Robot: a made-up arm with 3 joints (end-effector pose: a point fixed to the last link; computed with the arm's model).
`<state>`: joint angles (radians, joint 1 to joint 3).
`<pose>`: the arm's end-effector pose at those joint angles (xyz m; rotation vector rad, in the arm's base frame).
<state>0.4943 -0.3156 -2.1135</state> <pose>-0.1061 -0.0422 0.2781 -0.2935 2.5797 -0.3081</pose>
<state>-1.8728 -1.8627 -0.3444</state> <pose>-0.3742 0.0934 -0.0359 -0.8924 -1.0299 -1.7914</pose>
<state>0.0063 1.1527 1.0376</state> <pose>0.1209 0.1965 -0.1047 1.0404 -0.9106 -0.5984</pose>
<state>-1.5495 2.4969 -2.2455</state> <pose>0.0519 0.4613 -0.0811 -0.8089 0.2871 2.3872</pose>
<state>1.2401 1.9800 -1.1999</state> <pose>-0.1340 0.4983 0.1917 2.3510 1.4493 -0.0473</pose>
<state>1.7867 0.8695 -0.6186</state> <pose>-0.2489 0.2229 0.2085 0.9206 2.2171 -0.6085</pose>
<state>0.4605 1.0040 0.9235</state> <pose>0.0175 0.1701 -0.1375 0.7795 -0.4232 -0.6460</pose>
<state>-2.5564 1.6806 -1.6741</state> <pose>0.2398 0.3755 0.1465 -0.8931 -0.6596 1.4750</pose>
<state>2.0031 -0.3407 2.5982</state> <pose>0.2263 0.0037 0.0057 0.2305 -0.5893 0.2577</pose>
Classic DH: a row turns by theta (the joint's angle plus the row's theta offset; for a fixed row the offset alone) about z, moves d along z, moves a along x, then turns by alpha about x. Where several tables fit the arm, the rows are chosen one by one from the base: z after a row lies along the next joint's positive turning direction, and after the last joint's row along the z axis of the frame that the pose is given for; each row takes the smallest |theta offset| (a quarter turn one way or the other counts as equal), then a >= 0, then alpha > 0; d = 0 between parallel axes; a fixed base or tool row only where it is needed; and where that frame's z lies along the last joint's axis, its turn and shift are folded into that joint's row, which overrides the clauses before.
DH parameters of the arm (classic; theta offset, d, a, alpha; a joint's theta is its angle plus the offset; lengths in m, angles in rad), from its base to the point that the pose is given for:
base (fixed): 0 0.0963 0 -1.5708
joint 1: -1.5708 0.2279 0.0777 -1.5708
joint 2: 0 -0.0288 -0.0695 -1.5708
joint 3: -1.5708 0.2667 0.0641 -1.5708
tool (fixed): 0 -0.1375 0 0

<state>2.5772 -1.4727 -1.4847</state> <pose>0.3114 0.0573 -0.0959 1.5016 -1.7371 -0.9129</pose>
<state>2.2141 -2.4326 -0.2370</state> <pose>0.3329 0.2883 -0.1548 -1.5092 0.9559 2.2922</pose>
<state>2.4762 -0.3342 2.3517</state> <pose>0.1258 -0.0002 -0.1024 0.2497 0.1233 0.2224</pose>
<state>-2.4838 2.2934 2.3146</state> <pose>0.0805 0.3512 0.2479 -2.4068 0.7373 -0.2041</pose>
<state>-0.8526 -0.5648 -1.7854</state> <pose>-0.2169 -0.0524 0.0511 -0.1458 0.9071 -0.5669</pose>
